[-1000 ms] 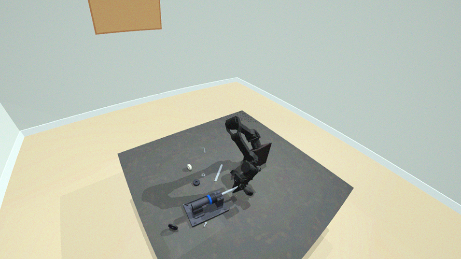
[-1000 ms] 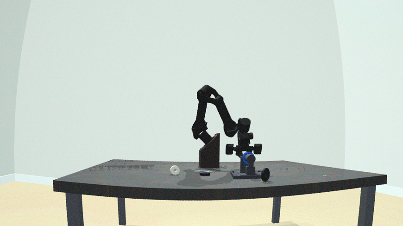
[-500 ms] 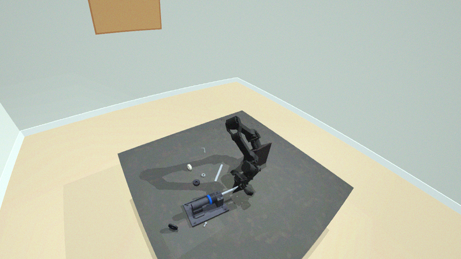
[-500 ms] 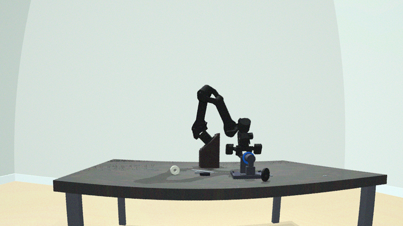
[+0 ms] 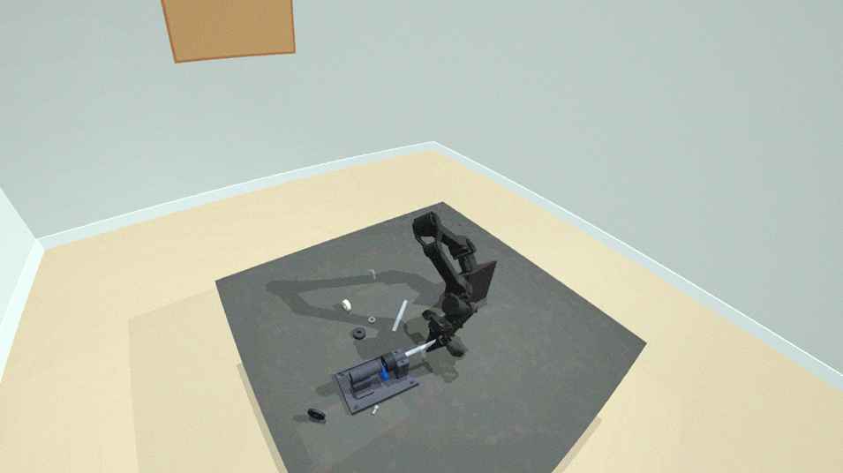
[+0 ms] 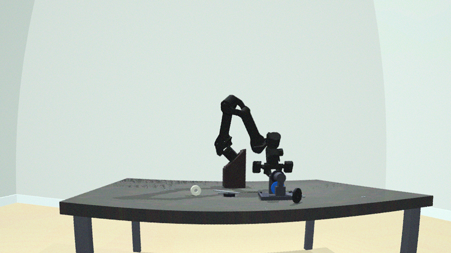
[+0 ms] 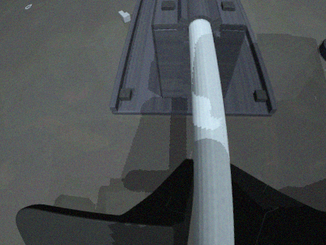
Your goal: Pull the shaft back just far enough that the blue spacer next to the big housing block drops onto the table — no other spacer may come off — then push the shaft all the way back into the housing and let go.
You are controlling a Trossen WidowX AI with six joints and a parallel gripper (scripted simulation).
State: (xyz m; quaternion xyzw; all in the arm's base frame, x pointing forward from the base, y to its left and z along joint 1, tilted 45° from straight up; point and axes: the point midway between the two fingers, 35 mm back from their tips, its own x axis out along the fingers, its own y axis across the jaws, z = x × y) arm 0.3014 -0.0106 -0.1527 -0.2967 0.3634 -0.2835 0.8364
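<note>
Now: the shaft 5 cm ahead of my gripper tip, 1 cm to the right of it and 2 cm above it. From my gripper tip the other things lie so: blue spacer (15 cm ahead, 4 cm to the right, 2 cm below); white ring (6 cm ahead, 36 cm to the right, 3 cm below); bolt (24 cm ahead, 3 cm to the left, 5 cm below).
</note>
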